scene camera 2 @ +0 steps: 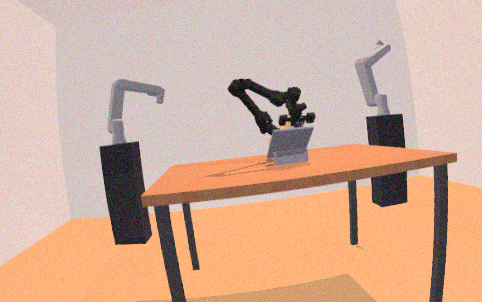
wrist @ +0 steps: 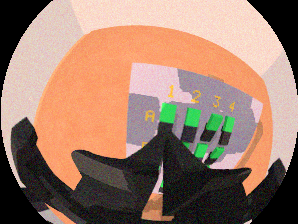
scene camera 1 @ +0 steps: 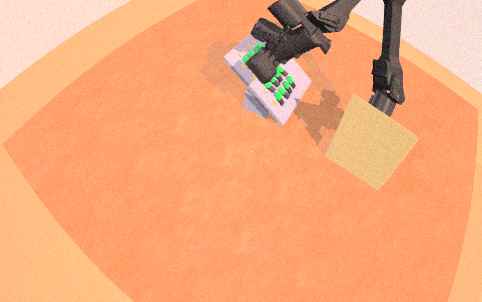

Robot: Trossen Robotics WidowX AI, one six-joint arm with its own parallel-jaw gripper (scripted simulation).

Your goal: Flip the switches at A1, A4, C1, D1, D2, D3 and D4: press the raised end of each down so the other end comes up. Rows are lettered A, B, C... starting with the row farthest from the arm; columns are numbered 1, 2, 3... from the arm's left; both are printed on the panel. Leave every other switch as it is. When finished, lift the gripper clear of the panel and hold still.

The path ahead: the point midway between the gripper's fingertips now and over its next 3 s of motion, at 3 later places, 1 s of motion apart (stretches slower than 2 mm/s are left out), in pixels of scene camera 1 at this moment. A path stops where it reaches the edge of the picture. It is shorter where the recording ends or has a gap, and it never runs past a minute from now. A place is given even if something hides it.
My gripper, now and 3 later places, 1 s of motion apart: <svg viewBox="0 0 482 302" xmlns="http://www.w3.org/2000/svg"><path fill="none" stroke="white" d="M253 64L252 64L274 48L268 49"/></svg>
